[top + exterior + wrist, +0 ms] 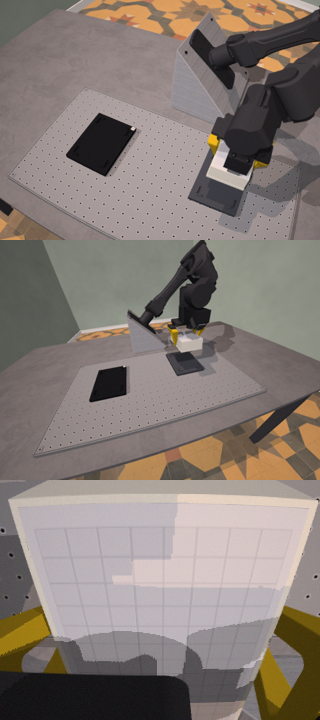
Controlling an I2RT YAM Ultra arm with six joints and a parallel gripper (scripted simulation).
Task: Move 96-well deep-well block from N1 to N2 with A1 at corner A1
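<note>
Right now the white 96-well deep-well block is 10 mm above my hand. Also, from my hand: nest N2: 100 mm below; then black plate nest N1: 330 mm to the right, 100 mm below.
</note>
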